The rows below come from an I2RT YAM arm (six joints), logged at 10 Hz.
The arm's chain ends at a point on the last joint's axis. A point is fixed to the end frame.
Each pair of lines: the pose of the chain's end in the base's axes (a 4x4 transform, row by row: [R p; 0 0 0 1], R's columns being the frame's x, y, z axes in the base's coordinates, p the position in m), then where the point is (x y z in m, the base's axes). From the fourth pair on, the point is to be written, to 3 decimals.
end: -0.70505, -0.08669, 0.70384, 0.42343; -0.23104, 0.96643, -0.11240, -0.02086; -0.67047, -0.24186, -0.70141, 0.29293; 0, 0, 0, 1
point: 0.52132 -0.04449 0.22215
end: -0.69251, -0.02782, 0.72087, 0.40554; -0.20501, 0.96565, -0.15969, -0.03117; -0.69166, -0.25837, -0.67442, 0.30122; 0, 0, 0, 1
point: 0.50445 -0.06094 0.23428
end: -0.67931, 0.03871, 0.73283, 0.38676; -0.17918, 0.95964, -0.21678, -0.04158; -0.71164, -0.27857, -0.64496, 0.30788; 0, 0, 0, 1
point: 0.48597 -0.07860 0.24512
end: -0.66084, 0.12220, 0.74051, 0.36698; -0.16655, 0.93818, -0.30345, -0.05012; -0.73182, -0.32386, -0.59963, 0.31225; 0, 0, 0, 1
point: 0.466 -0.098 0.256
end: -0.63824, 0.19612, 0.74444, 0.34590; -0.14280, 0.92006, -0.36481, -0.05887; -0.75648, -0.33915, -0.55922, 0.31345; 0, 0, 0, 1
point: 0.444 -0.114 0.263
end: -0.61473, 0.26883, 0.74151, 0.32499; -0.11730, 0.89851, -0.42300, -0.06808; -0.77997, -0.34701, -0.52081, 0.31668; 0, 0, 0, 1
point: 0.421 -0.130 0.271
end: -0.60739, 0.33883, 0.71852, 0.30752; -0.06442, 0.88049, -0.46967, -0.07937; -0.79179, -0.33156, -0.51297, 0.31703; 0, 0, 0, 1
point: 0.400 -0.148 0.272
